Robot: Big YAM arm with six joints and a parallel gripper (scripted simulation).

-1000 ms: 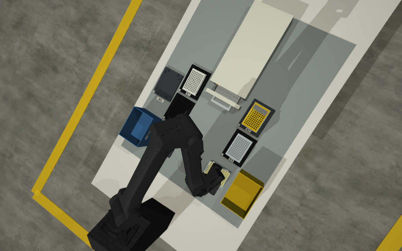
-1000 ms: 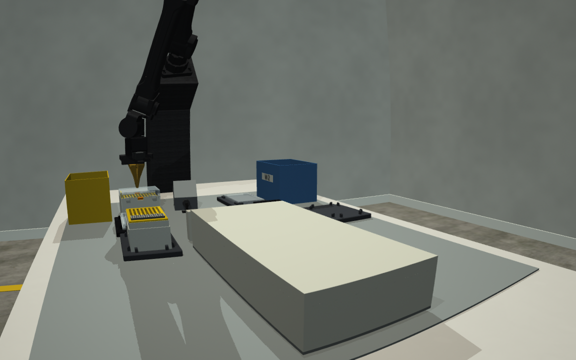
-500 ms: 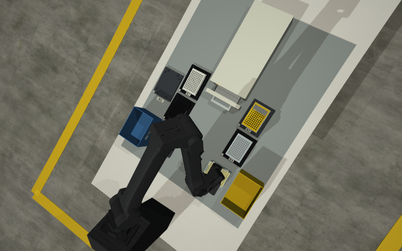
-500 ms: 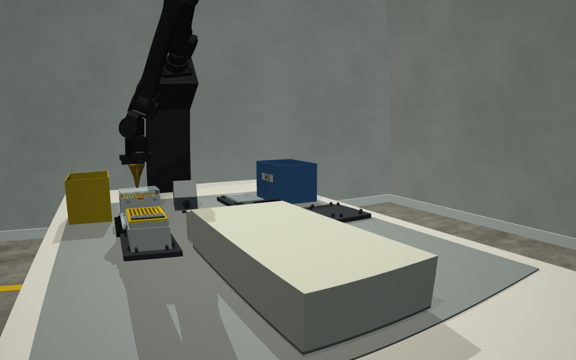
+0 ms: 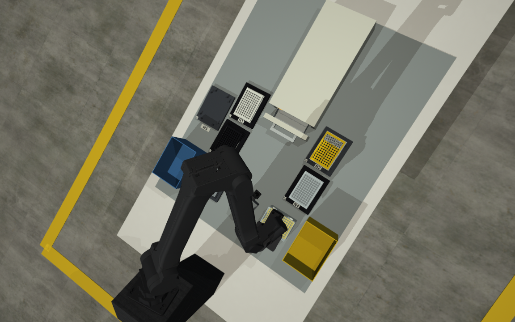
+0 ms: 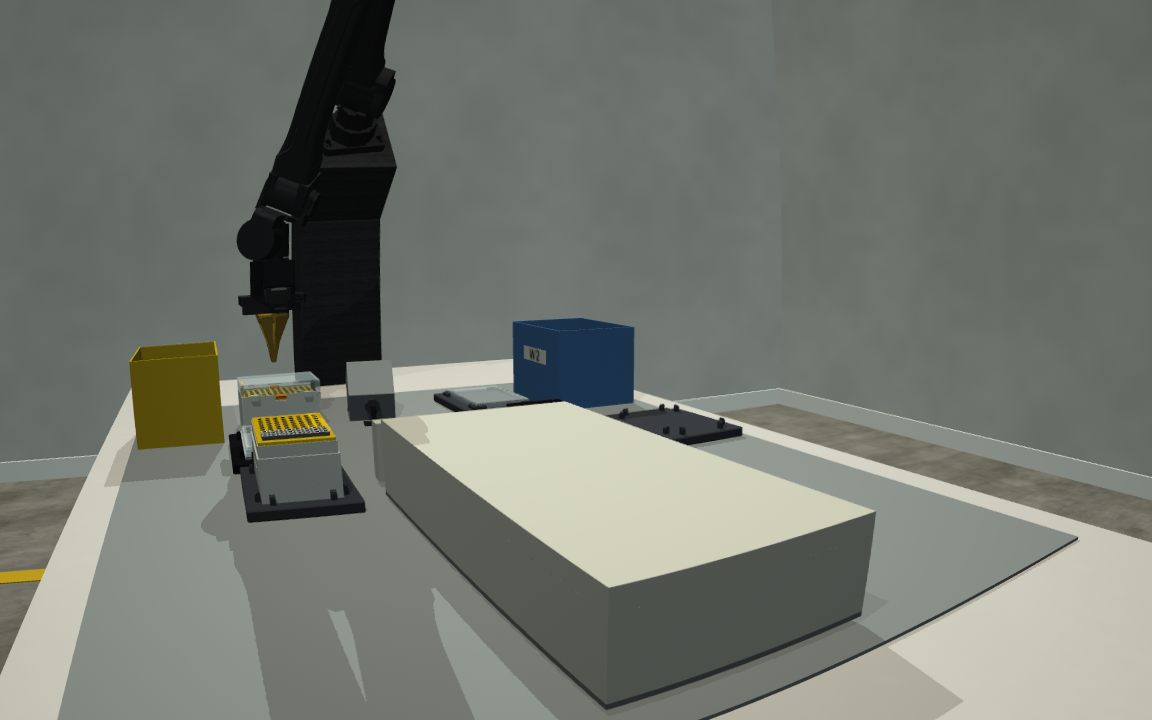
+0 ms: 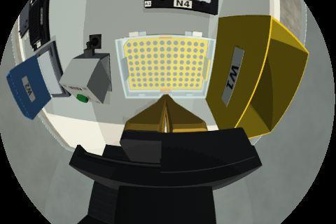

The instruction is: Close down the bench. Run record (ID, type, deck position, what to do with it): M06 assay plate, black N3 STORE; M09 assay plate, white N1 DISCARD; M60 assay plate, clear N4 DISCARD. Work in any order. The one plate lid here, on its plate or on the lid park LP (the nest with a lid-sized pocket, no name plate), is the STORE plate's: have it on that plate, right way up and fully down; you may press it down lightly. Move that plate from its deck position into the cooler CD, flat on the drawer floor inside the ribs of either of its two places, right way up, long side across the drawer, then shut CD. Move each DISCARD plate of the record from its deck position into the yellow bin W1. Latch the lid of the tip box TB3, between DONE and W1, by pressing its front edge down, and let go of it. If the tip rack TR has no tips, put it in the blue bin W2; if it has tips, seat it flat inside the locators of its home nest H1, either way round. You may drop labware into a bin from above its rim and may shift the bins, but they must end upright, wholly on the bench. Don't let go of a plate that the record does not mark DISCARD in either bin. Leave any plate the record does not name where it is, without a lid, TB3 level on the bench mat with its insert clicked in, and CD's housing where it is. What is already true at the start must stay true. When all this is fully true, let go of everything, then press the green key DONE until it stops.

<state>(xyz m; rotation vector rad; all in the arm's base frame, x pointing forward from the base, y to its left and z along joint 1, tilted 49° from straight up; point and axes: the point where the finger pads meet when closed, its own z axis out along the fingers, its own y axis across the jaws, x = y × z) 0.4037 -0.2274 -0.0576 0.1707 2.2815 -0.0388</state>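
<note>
Now: hand 4 cm above the tip box lid, 3 cm short of it and 1 cm to the left of it. Also, from my hand: tip box TB3: 6 cm below, 3 cm ahead, 1 cm to the right; then green DONE key: 15 cm to the left, 3 cm below, 1 cm ahead; then yellow bin W1: 16 cm to the right, 6 cm below, 1 cm behind.
</note>
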